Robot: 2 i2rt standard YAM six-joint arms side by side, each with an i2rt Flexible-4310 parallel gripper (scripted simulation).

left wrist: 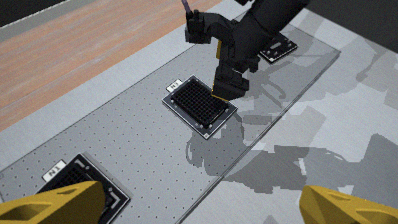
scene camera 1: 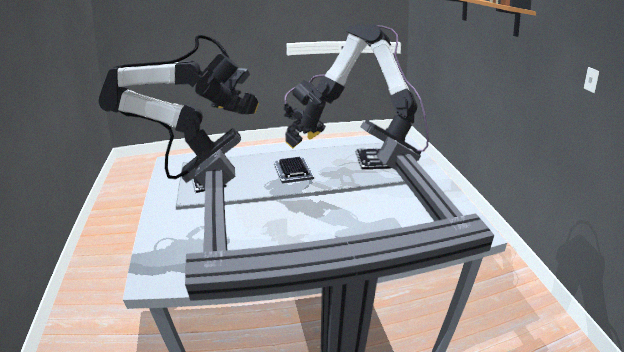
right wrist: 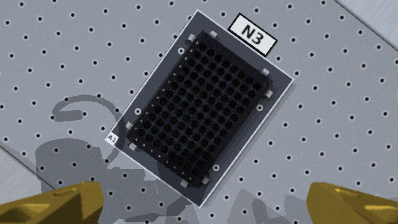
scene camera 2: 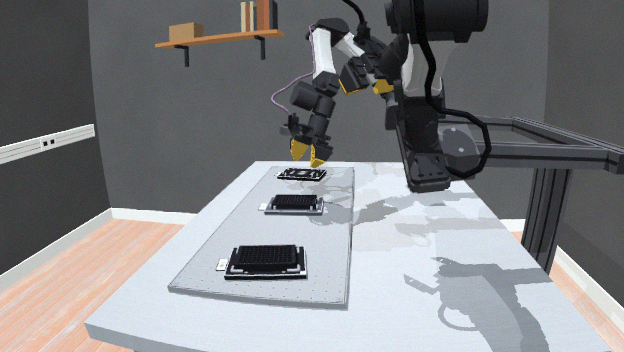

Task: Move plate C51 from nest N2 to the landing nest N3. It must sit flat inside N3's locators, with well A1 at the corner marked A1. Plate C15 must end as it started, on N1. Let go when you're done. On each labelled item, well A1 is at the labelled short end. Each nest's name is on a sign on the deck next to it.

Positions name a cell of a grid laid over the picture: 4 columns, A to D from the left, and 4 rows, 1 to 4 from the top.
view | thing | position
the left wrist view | my left gripper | C4
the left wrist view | my right gripper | C2
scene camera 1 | my left gripper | B2
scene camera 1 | my right gripper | B2
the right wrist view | my right gripper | C4
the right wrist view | nest N3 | B1
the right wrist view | N3 sign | C1
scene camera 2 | my left gripper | C2
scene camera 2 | my right gripper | B2
